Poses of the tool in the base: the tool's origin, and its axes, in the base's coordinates. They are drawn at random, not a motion.
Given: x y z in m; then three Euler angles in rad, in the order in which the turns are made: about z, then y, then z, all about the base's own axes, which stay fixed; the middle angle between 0 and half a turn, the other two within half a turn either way.
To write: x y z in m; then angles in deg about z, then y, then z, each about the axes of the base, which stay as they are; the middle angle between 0 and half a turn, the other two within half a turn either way. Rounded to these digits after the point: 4 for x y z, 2 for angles.
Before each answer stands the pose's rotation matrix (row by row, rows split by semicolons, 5 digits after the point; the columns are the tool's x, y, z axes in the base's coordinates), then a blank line. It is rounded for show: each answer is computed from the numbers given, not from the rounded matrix.
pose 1, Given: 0.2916 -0.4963 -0.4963 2.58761 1.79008 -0.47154
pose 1, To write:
0.40378 -0.28437 0.86954; 0.38463 -0.80961 -0.44338; 0.83007 0.51348 -0.21753

0.2916 -0.4963 -0.4963 148.26 102.56 -27.02
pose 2, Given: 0.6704 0.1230 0.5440 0.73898 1.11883 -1.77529
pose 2, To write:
0.59395 0.78349 -0.18268; -0.45286 0.13793 -0.88085; -0.66494 0.60590 0.43674

0.6704 0.1230 0.5440 42.34 64.10 -101.72
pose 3, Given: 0.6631 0.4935 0.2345 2.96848 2.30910 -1.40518
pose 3, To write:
0.27919 -0.95246 0.12193; -0.62551 -0.27674 -0.72949; 0.72856 0.12740 -0.67303

0.6631 0.4935 0.2345 170.08 132.30 -80.51
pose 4, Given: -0.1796 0.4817 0.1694 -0.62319 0.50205 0.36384
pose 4, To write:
0.87291 0.18915 0.44972; -0.29211 0.94093 0.17125; -0.39076 -0.28086 0.87660

-0.1796 0.4817 0.1694 -35.71 28.77 20.85
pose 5, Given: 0.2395 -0.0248 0.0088 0.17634 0.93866 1.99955
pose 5, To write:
-0.40139 -0.85229 -0.33540; 0.45612 -0.50356 0.73374; -0.79426 0.14153 0.59087

0.2395 -0.0248 0.0088 10.10 53.78 114.57
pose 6, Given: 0.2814 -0.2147 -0.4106 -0.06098 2.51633 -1.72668
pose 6, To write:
0.06544 0.99371 -0.09087; 0.80895 -0.10615 -0.57821; -0.58422 -0.03567 -0.81081

0.2814 -0.2147 -0.4106 -3.49 144.18 -98.93
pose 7, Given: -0.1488 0.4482 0.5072 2.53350 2.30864 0.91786
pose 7, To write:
-0.11837 0.88539 0.44952; 0.78562 -0.19336 0.58772; 0.60728 0.42272 -0.67269

-0.1488 0.4482 0.5072 145.16 132.28 52.59
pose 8, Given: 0.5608 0.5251 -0.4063 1.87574 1.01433 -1.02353
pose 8, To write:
0.73203 -0.51855 0.44185; 0.63177 0.27401 -0.72511; 0.25494 0.80995 0.52819

0.5608 0.5251 -0.4063 107.47 58.12 -58.64
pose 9, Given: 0.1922 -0.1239 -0.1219 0.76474 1.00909 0.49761
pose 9, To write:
0.00724 -0.66847 0.74371; 0.79183 0.45803 0.40398; -0.61069 0.58597 0.53263

0.1922 -0.1239 -0.1219 43.82 57.82 28.51
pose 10, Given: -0.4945 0.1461 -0.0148 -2.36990 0.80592 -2.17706
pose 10, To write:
-0.29028 -0.86414 -0.41109; 0.80520 0.01157 -0.59289; 0.51710 -0.50312 0.69245

-0.4945 0.1461 -0.0148 -135.79 46.18 -124.74
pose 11, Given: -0.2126 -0.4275 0.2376 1.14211 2.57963 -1.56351
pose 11, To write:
0.90693 0.42127 0.00388; 0.35837 -0.76659 -0.53283; -0.22149 0.48463 -0.84621

-0.2126 -0.4275 0.2376 65.44 147.80 -89.58
